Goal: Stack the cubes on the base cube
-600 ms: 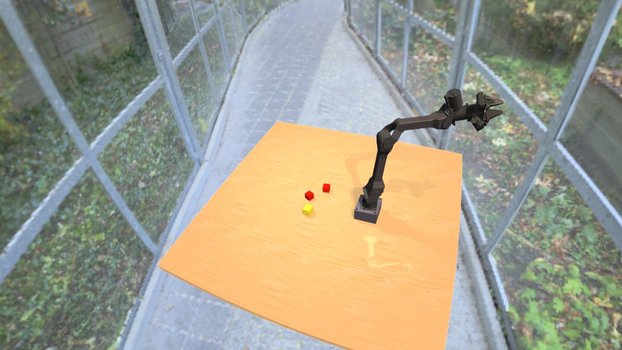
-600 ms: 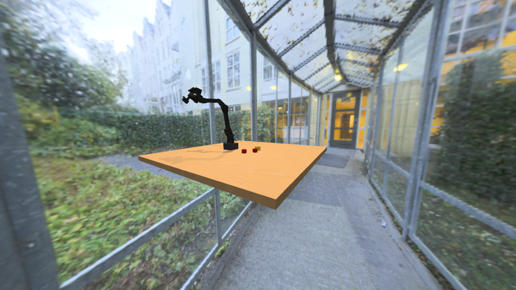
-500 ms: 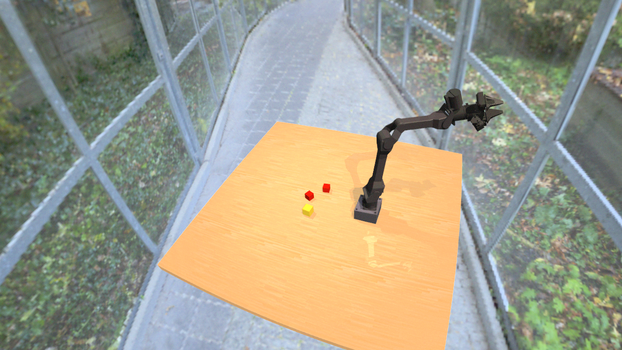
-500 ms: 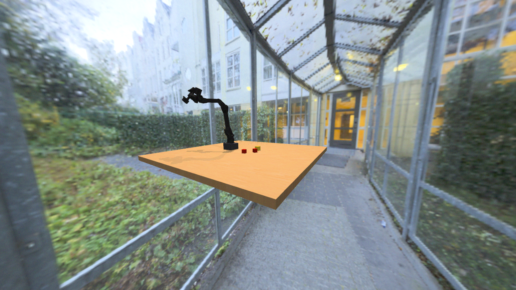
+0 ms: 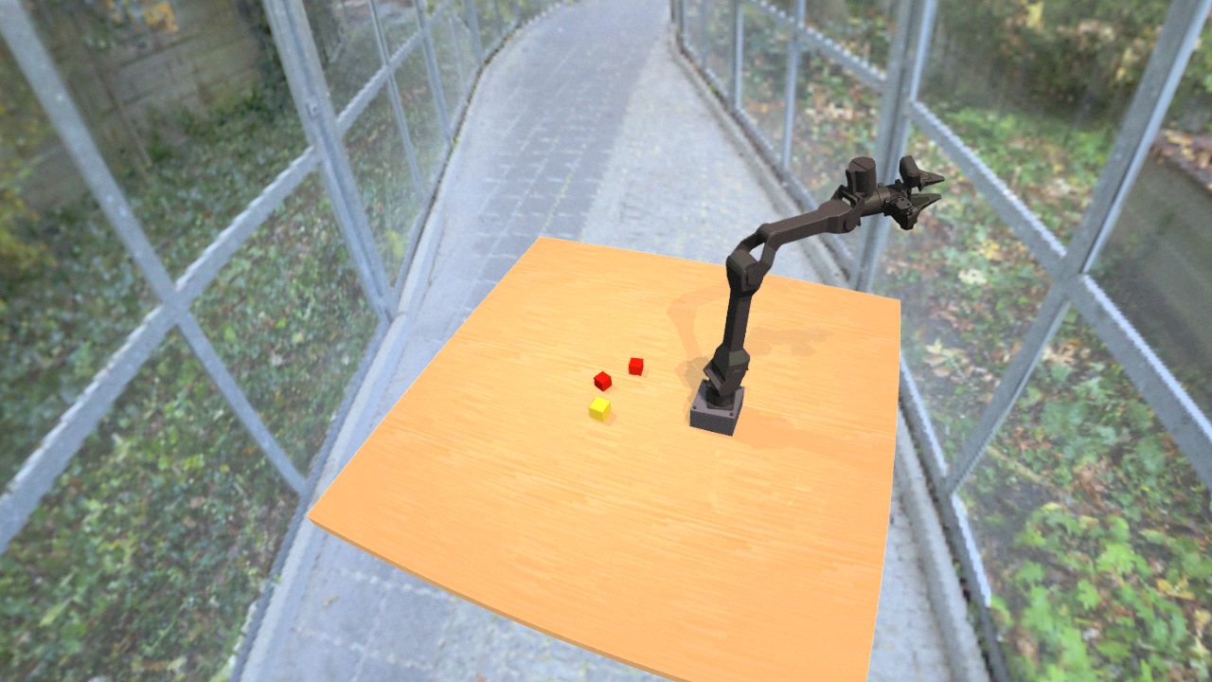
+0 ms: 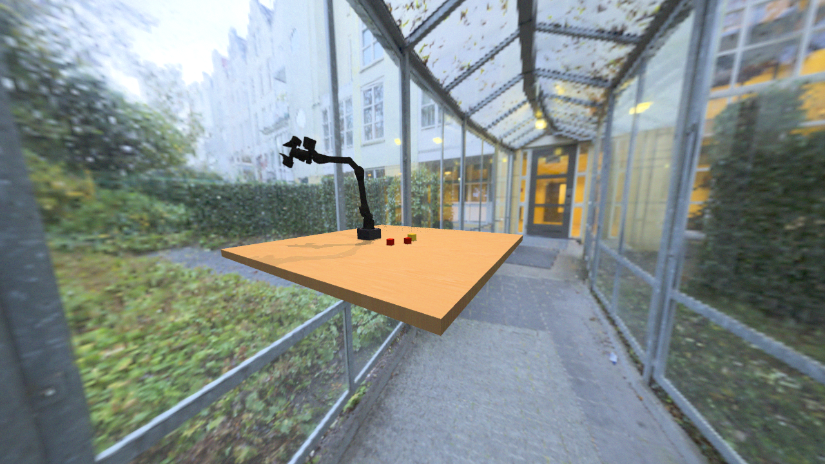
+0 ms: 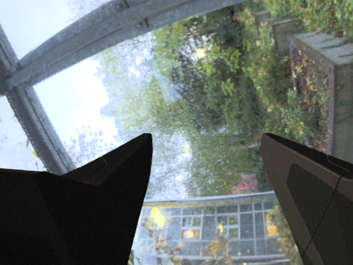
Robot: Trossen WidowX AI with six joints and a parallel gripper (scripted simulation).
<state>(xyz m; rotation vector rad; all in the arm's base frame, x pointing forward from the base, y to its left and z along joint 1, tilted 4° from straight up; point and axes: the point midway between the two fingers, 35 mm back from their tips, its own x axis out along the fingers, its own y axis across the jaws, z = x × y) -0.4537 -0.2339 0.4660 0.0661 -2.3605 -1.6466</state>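
My gripper tip is now 760 mm short of the yellow cube, 550 mm above it and 290 mm to the right of it.
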